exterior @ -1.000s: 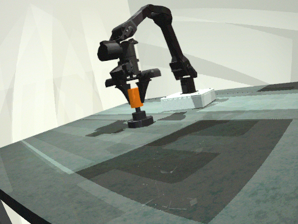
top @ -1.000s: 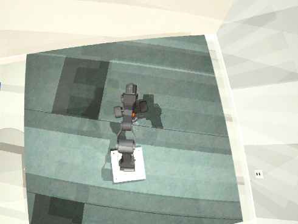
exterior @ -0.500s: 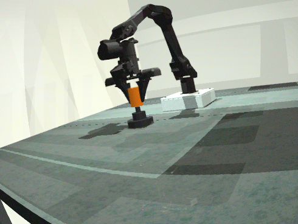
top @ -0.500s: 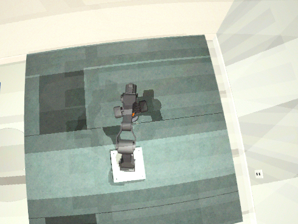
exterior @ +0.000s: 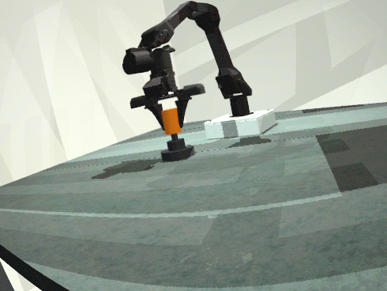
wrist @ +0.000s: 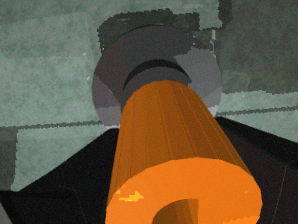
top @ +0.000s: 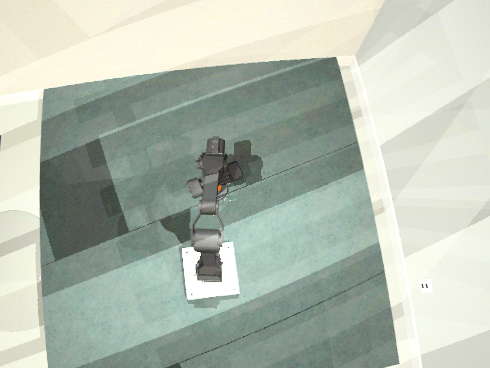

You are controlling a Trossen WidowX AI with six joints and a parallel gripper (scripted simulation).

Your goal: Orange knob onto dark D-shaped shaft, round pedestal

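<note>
Now: the orange knob 20 mm above my gripper tip. Round my gripper tip: dark pedestal: 40 mm below.
</note>
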